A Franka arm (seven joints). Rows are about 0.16 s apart.
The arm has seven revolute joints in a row. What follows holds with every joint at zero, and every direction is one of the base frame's.
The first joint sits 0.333 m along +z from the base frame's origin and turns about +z.
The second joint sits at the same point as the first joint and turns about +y.
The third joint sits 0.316 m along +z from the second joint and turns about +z.
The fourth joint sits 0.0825 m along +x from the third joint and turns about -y.
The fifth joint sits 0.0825 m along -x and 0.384 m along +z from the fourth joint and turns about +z.
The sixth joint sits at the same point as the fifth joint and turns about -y.
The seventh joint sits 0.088 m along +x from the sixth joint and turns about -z.
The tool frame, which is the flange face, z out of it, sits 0.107 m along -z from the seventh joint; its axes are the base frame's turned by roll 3.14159, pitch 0 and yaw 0 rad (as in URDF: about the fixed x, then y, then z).
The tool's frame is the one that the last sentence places.
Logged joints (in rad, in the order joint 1, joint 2, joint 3, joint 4, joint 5, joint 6, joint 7), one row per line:
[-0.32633, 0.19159, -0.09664, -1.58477, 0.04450, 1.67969, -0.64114]
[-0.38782, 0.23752, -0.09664, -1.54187, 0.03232, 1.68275, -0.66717]
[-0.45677, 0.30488, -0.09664, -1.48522, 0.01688, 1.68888, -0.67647]
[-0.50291, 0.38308, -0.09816, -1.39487, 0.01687, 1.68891, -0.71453]
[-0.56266, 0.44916, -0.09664, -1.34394, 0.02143, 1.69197, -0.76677]
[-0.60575, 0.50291, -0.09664, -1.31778, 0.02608, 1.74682, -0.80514]
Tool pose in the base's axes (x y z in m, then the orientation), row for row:
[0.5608, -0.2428, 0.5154, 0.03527, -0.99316, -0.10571, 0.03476]
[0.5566, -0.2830, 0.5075, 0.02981, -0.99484, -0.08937, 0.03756]
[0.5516, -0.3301, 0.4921, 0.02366, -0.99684, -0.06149, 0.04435]
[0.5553, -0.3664, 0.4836, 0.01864, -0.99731, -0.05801, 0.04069]
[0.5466, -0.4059, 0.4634, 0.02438, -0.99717, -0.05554, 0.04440]
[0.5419, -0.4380, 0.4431, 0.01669, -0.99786, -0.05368, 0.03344]
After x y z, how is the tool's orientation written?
As a quaternion, w x y z.
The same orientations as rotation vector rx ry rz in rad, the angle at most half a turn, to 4 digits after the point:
[-3.0519, -0.3248, 0.1068]
[-3.0674, -0.2756, 0.1158]
[-3.0854, -0.1903, 0.1373]
[-3.0965, -0.1801, 0.1263]
[-3.0850, -0.1718, 0.1374]
[-3.1020, -0.1669, 0.1040]

